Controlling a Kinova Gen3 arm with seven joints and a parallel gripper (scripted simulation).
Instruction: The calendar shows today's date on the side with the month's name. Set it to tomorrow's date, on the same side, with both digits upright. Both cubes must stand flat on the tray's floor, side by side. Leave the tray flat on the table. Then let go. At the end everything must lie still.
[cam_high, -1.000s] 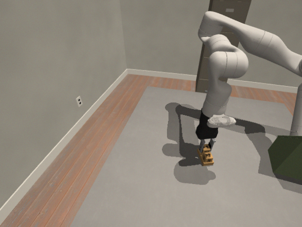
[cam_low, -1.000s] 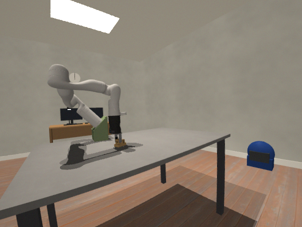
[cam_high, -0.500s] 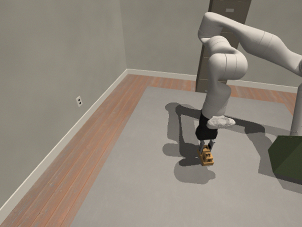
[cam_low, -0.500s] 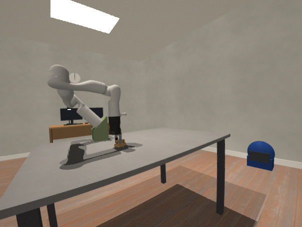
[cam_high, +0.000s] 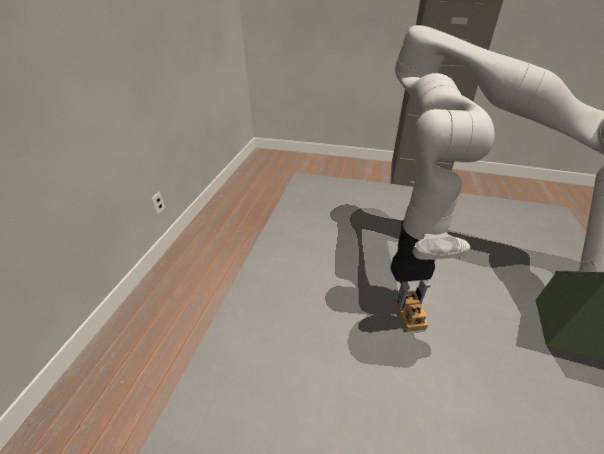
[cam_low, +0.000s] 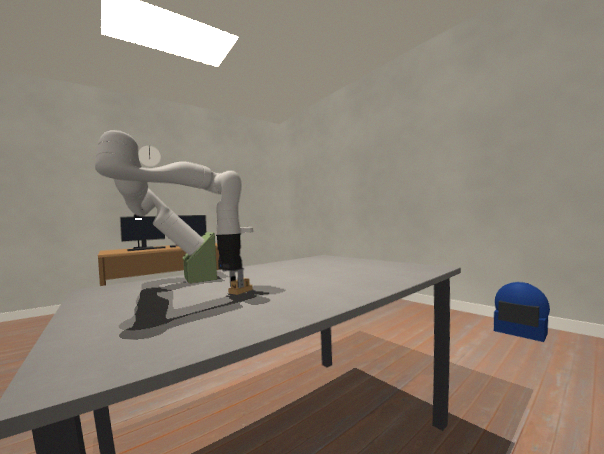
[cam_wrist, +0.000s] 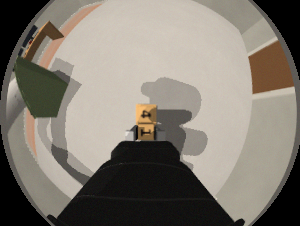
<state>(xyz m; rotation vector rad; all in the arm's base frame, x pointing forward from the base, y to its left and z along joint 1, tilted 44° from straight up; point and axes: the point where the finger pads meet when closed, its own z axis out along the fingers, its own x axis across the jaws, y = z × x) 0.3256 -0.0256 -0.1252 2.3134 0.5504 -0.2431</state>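
Right now my hand is 30 mm above the tray, 10 mm to the right of it and 10 mm past it.
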